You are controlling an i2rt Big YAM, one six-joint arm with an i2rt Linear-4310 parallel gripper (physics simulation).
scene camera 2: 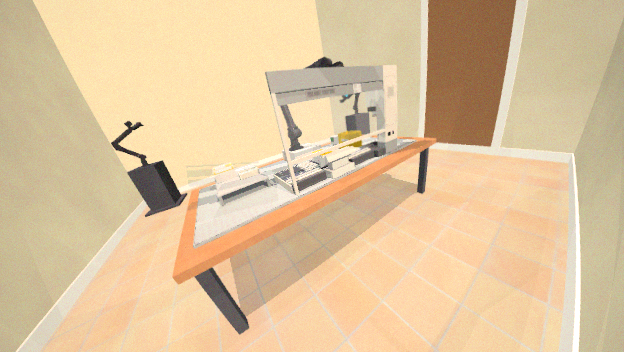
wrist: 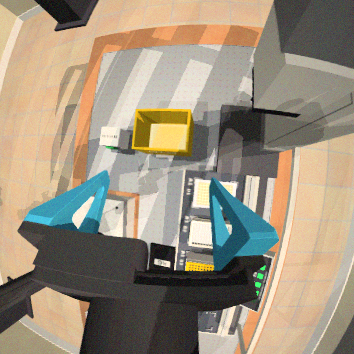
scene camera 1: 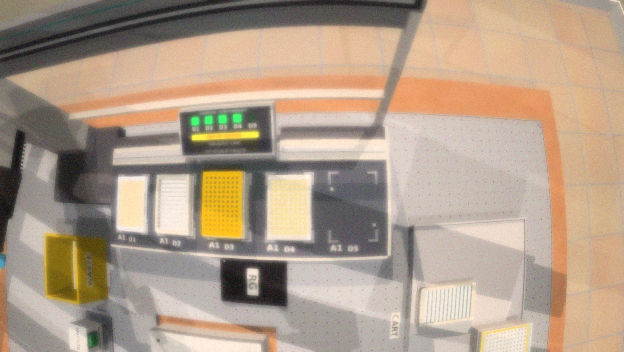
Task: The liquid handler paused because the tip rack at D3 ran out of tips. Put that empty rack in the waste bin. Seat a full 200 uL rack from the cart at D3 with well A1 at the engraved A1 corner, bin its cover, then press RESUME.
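Observation:
My gripper is open and empty, high above the bench on the waste bin's side. A sliver of cyan finger shows at the left edge of scene camera 1. A yellow rack with dark holes sits at D3; the gripper body partly hides it in the wrist view. The yellow waste bin stands beyond the D1 end. The RESUME box stands beside it. On the cart are a striped rack and a yellow-edged rack, cut off by the frame.
Labware sits at D1, D2 and D4; D5 shows bare corner marks. The status screen has green D1 to D4 squares and a yellow bar. A black RG block lies before D3. The handler's frame spans above the deck.

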